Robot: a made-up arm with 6 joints.
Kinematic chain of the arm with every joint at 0, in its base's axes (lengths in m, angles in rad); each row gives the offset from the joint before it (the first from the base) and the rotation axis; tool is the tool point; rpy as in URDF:
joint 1: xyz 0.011 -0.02 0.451 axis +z
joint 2: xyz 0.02 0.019 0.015 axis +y
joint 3: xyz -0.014 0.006 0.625 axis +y
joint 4: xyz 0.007 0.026 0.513 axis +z
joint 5: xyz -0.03 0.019 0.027 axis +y
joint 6: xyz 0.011 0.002 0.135 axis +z
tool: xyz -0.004 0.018 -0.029 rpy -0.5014 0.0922 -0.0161
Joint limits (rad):
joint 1: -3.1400..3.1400
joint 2: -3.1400..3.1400
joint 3: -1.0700..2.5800
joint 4: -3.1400..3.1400
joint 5: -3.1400..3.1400
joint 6: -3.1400..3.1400
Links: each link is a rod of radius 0.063 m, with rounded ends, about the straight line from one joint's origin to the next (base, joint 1, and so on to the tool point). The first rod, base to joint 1, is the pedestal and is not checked.
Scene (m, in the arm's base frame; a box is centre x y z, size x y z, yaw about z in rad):
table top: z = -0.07
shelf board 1: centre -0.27 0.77 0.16 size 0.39 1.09 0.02 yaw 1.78
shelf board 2: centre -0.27 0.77 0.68 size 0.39 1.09 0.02 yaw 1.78
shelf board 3: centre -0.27 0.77 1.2 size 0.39 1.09 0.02 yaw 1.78
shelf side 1: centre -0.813 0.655 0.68 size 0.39 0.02 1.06 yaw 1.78
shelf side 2: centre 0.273 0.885 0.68 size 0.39 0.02 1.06 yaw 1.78
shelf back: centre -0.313 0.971 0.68 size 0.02 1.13 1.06 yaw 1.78
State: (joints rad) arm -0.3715 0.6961 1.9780 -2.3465 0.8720 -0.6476
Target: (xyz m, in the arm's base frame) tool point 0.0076 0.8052 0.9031
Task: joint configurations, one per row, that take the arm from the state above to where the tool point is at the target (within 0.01 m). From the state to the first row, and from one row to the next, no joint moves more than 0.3 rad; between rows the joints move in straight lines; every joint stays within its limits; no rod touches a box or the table.
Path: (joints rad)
1: -0.1172 0.5321 1.9897 -2.2979 1.0576 -0.6579
2: 0.1372 0.3682 2.0015 -2.2493 1.2431 -0.6683
3: 0.3915 0.2042 2.0132 -2.2007 1.4287 -0.6786
4: 0.6458 0.0402 2.0249 -2.1521 1.6142 -0.6890
5: 0.9001 -0.1237 2.0367 -2.1035 1.7998 -0.6993
6: 1.0734 0.0033 1.8918 -2.1911 1.5459 -0.6873
7: 1.2466 0.1304 1.7469 -2.2787 1.2920 -0.6753
8: 1.4199 0.2574 1.6020 -2.3664 1.0381 -0.6633
9: 1.5932 0.3845 1.4571 -2.4540 0.7842 -0.6513

